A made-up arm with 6 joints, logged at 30 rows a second.
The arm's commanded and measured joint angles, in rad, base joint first. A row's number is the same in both.
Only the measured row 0 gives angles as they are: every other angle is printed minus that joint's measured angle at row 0.
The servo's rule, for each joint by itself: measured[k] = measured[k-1] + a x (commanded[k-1-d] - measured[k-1]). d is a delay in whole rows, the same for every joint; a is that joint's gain. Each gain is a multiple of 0.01, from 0.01 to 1. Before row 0 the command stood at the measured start. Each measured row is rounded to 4 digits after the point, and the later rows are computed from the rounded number. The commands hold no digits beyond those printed.
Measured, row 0:
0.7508, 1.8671, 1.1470, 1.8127, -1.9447, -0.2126
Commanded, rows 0 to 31:
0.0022, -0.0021, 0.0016, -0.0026, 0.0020, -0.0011
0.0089, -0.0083, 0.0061, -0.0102, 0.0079, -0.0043
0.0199, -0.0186, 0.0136, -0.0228, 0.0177, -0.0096
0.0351, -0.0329, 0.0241, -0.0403, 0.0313, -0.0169
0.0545, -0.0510, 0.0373, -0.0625, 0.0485, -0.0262
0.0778, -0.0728, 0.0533, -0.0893, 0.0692, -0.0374
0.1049, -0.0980, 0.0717, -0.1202, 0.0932, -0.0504
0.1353, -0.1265, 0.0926, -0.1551, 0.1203, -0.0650
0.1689, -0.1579, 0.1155, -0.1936, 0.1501, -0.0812
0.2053, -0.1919, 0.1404, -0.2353, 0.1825, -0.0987
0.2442, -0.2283, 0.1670, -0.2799, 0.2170, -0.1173
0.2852, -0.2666, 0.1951, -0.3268, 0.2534, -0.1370
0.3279, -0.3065, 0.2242, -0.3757, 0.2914, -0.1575
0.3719, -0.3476, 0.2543, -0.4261, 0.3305, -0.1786
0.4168, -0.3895, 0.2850, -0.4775, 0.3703, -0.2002
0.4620, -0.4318, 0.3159, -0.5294, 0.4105, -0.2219
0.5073, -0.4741, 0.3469, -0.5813, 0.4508, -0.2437
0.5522, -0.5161, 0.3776, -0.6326, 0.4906, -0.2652
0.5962, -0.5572, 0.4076, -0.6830, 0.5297, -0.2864
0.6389, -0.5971, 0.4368, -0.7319, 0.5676, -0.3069
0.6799, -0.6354, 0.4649, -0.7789, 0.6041, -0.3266
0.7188, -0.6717, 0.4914, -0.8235, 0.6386, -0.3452
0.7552, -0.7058, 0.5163, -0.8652, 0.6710, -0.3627
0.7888, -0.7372, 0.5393, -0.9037, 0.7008, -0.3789
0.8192, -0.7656, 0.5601, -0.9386, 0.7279, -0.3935
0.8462, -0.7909, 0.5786, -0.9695, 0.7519, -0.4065
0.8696, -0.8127, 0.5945, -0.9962, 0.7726, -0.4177
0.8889, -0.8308, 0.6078, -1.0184, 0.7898, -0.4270
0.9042, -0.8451, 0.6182, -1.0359, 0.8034, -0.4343
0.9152, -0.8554, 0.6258, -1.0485, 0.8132, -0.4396
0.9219, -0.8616, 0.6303, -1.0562, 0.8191, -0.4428
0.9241, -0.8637, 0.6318, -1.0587, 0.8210, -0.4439
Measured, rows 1 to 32:
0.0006, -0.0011, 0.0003, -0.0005, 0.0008, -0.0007
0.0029, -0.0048, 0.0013, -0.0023, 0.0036, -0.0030
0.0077, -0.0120, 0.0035, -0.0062, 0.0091, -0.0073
0.0154, -0.0229, 0.0072, -0.0127, 0.0178, -0.0135
0.0263, -0.0375, 0.0126, -0.0222, 0.0298, -0.0218
0.0407, -0.0559, 0.0199, -0.0349, 0.0452, -0.0319
0.0587, -0.0778, 0.0292, -0.0511, 0.0639, -0.0439
0.0801, -0.1031, 0.0406, -0.0709, 0.0859, -0.0576
0.1050, -0.1316, 0.0541, -0.0942, 0.1109, -0.0729
0.1331, -0.1630, 0.0696, -0.1210, 0.1388, -0.0897
0.1642, -0.1970, 0.0871, -0.1512, 0.1693, -0.1076
0.1981, -0.2332, 0.1065, -0.1846, 0.2021, -0.1267
0.2344, -0.2713, 0.1277, -0.2209, 0.2369, -0.1467
0.2729, -0.3110, 0.1505, -0.2599, 0.2734, -0.1674
0.3132, -0.3518, 0.1747, -0.3012, 0.3112, -0.1887
0.3549, -0.3934, 0.2001, -0.3446, 0.3499, -0.2103
0.3976, -0.4354, 0.2265, -0.3896, 0.3893, -0.2320
0.4409, -0.4774, 0.2537, -0.4358, 0.4288, -0.2536
0.4844, -0.5189, 0.2814, -0.4828, 0.4682, -0.2749
0.5277, -0.5596, 0.3094, -0.5301, 0.5070, -0.2957
0.5703, -0.5990, 0.3374, -0.5774, 0.5449, -0.3158
0.6119, -0.6368, 0.3651, -0.6242, 0.5814, -0.3349
0.6520, -0.6727, 0.3923, -0.6700, 0.6163, -0.3530
0.6903, -0.7062, 0.4188, -0.7144, 0.6493, -0.3698
0.7264, -0.7371, 0.4442, -0.7570, 0.6800, -0.3852
0.7599, -0.7651, 0.4684, -0.7974, 0.7080, -0.3990
0.7906, -0.7899, 0.4911, -0.8352, 0.7332, -0.4112
0.8181, -0.8112, 0.5121, -0.8700, 0.7553, -0.4215
0.8422, -0.8288, 0.5312, -0.9015, 0.7741, -0.4298
0.8626, -0.8426, 0.5482, -0.9294, 0.7893, -0.4362
0.8792, -0.8525, 0.5630, -0.9535, 0.8009, -0.4405
0.8918, -0.8583, 0.5754, -0.9735, 0.8087, -0.4427
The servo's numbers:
d 0
a 0.28 0.52 0.18 0.19 0.39 0.65

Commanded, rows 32 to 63:
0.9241, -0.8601, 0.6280, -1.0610, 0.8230, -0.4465
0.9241, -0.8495, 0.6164, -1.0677, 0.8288, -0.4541
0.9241, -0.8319, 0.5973, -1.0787, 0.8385, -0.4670
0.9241, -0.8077, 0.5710, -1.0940, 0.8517, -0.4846
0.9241, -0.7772, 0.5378, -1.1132, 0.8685, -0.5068
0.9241, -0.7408, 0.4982, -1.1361, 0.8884, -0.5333
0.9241, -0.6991, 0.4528, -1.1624, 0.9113, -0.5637
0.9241, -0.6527, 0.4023, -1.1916, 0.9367, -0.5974
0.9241, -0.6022, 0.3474, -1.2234, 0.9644, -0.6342
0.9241, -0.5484, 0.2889, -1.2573, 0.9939, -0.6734
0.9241, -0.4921, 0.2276, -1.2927, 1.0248, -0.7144
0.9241, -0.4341, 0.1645, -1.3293, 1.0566, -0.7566
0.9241, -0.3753, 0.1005, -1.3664, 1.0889, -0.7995
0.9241, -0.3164, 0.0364, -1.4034, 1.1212, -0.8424
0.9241, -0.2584, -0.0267, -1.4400, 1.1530, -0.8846
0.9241, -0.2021, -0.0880, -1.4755, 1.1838, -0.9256
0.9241, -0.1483, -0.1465, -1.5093, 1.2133, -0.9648
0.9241, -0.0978, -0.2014, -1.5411, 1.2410, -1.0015
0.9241, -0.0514, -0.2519, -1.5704, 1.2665, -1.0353
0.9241, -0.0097, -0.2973, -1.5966, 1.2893, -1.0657
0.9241, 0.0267, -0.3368, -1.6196, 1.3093, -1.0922
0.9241, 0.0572, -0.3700, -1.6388, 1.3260, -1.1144
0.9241, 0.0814, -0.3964, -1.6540, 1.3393, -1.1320
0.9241, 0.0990, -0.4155, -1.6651, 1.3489, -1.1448
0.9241, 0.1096, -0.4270, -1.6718, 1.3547, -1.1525
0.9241, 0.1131, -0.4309, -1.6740, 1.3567, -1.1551
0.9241, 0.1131, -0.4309, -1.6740, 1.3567, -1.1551
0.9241, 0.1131, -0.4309, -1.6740, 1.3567, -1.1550
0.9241, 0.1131, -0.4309, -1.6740, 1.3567, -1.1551
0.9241, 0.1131, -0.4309, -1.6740, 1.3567, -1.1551
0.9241, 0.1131, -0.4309, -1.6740, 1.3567, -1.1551
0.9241, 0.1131, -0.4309, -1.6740, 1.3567, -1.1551
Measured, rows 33 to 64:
0.9008, -0.8592, 0.5849, -0.9901, 0.8143, -0.4452
0.9073, -0.8542, 0.5906, -1.0048, 0.8200, -0.4510
0.9120, -0.8426, 0.5918, -1.0188, 0.8272, -0.4614
0.9154, -0.8245, 0.5881, -1.0331, 0.8368, -0.4765
0.9178, -0.7999, 0.5790, -1.0483, 0.8492, -0.4962
0.9196, -0.7692, 0.5645, -1.0650, 0.8645, -0.5203
0.9209, -0.7327, 0.5444, -1.0835, 0.8828, -0.5485
0.9218, -0.6911, 0.5188, -1.1040, 0.9038, -0.5803
0.9224, -0.6449, 0.4879, -1.1267, 0.9274, -0.6153
0.9229, -0.5947, 0.4521, -1.1515, 0.9533, -0.6531
0.9232, -0.5413, 0.4117, -1.1783, 0.9812, -0.6929
0.9235, -0.4856, 0.3672, -1.2070, 1.0106, -0.7343
0.9237, -0.4282, 0.3192, -1.2373, 1.0411, -0.7767
0.9238, -0.3701, 0.2683, -1.2689, 1.0723, -0.8194
0.9239, -0.3120, 0.2152, -1.3014, 1.1038, -0.8618
0.9240, -0.2549, 0.1606, -1.3345, 1.1350, -0.9033
0.9240, -0.1995, 0.1053, -1.3677, 1.1655, -0.9433
0.9240, -0.1466, 0.0501, -1.4006, 1.1949, -0.9811
0.9240, -0.0971, -0.0043, -1.4329, 1.2228, -1.0163
0.9240, -0.0517, -0.0570, -1.4640, 1.2487, -1.0484
0.9240, -0.0109, -0.1074, -1.4936, 1.2723, -1.0769
0.9240, 0.0245, -0.1547, -1.5212, 1.2932, -1.1013
0.9240, 0.0541, -0.1982, -1.5464, 1.3112, -1.1213
0.9240, 0.0774, -0.2373, -1.5690, 1.3259, -1.1366
0.9240, 0.0941, -0.2714, -1.5885, 1.3371, -1.1469
0.9240, 0.1040, -0.3001, -1.6047, 1.3447, -1.1522
0.9240, 0.1087, -0.3236, -1.6179, 1.3494, -1.1541
0.9240, 0.1110, -0.3429, -1.6286, 1.3522, -1.1547
0.9240, 0.1121, -0.3587, -1.6372, 1.3540, -1.1550
0.9240, 0.1126, -0.3717, -1.6442, 1.3551, -1.1551
0.9240, 0.1129, -0.3824, -1.6499, 1.3557, -1.1551
0.9240, 0.1130, -0.3911, -1.6545, 1.3561, -1.1551

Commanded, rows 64 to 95:
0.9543, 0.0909, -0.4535, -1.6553, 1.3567, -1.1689
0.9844, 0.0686, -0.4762, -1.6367, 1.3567, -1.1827
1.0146, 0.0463, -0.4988, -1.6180, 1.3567, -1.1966
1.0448, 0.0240, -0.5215, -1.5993, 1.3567, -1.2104
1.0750, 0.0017, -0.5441, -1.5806, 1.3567, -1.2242
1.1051, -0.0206, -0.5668, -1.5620, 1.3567, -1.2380
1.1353, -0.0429, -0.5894, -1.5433, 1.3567, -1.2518
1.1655, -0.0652, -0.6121, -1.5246, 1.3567, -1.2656
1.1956, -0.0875, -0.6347, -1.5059, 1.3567, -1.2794
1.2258, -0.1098, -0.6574, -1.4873, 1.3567, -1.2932
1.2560, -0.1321, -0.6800, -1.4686, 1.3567, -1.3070
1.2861, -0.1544, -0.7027, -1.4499, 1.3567, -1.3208
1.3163, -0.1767, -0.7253, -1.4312, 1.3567, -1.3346
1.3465, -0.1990, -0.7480, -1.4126, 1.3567, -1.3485
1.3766, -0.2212, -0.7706, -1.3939, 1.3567, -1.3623
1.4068, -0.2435, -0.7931, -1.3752, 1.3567, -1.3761
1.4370, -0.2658, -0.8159, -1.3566, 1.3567, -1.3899
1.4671, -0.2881, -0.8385, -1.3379, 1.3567, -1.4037
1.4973, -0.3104, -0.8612, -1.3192, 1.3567, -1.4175
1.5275, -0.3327, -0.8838, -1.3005, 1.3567, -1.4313
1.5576, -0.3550, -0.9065, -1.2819, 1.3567, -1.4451
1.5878, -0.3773, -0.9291, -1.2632, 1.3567, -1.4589
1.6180, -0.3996, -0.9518, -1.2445, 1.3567, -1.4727
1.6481, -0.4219, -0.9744, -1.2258, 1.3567, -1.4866
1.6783, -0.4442, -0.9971, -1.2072, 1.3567, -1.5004
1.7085, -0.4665, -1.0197, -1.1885, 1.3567, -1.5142
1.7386, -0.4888, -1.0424, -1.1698, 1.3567, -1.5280
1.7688, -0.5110, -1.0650, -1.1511, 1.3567, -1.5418
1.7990, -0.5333, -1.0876, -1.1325, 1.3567, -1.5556
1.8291, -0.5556, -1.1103, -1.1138, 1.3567, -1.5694
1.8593, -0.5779, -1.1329, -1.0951, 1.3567, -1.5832
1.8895, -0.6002, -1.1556, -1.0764, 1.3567, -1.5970
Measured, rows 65 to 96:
0.9325, 0.1015, -0.4023, -1.6547, 1.3563, -1.1641
0.9470, 0.0844, -0.4156, -1.6513, 1.3565, -1.1762
0.9659, 0.0646, -0.4306, -1.6450, 1.3566, -1.1895
0.9880, 0.0435, -0.4470, -1.6363, 1.3566, -1.2031
1.0124, 0.0218, -0.4645, -1.6257, 1.3566, -1.2168
1.0384, -0.0002, -0.4829, -1.6136, 1.3566, -1.2306
1.0655, -0.0224, -0.5021, -1.6002, 1.3566, -1.2444
1.0935, -0.0447, -0.5219, -1.5858, 1.3566, -1.2582
1.1221, -0.0670, -0.5422, -1.5706, 1.3566, -1.2720
1.1511, -0.0893, -0.5629, -1.5548, 1.3566, -1.2858
1.1805, -0.1116, -0.5840, -1.5384, 1.3566, -1.2996
1.2101, -0.1339, -0.6054, -1.5216, 1.3566, -1.3134
1.2398, -0.1562, -0.6270, -1.5044, 1.3566, -1.3272
1.2697, -0.1785, -0.6488, -1.4870, 1.3566, -1.3410
1.2996, -0.2007, -0.6707, -1.4693, 1.3566, -1.3548
1.3296, -0.2230, -0.6927, -1.4514, 1.3566, -1.3686
1.3597, -0.2453, -0.7149, -1.4334, 1.3566, -1.3824
1.3898, -0.2676, -0.7371, -1.4153, 1.3566, -1.3962
1.4199, -0.2899, -0.7594, -1.3970, 1.3566, -1.4100
1.4500, -0.3122, -0.7818, -1.3787, 1.3566, -1.4238
1.4801, -0.3345, -0.8042, -1.3603, 1.3566, -1.4376
1.5103, -0.3568, -0.8267, -1.3419, 1.3566, -1.4514
1.5405, -0.3791, -0.8492, -1.3234, 1.3566, -1.4652
1.5706, -0.4014, -0.8717, -1.3049, 1.3566, -1.4791
1.6008, -0.4237, -0.8943, -1.2863, 1.3566, -1.4929
1.6310, -0.4460, -0.9169, -1.2677, 1.3566, -1.5067
1.6611, -0.4683, -0.9395, -1.2491, 1.3566, -1.5205
1.6913, -0.4905, -0.9621, -1.2305, 1.3566, -1.5343
1.7215, -0.5128, -0.9847, -1.2119, 1.3566, -1.5481
1.7516, -0.5351, -1.0073, -1.1933, 1.3566, -1.5619
1.7818, -0.5574, -1.0299, -1.1746, 1.3566, -1.5757
1.8120, -0.5797, -1.0525, -1.1559, 1.3566, -1.5895

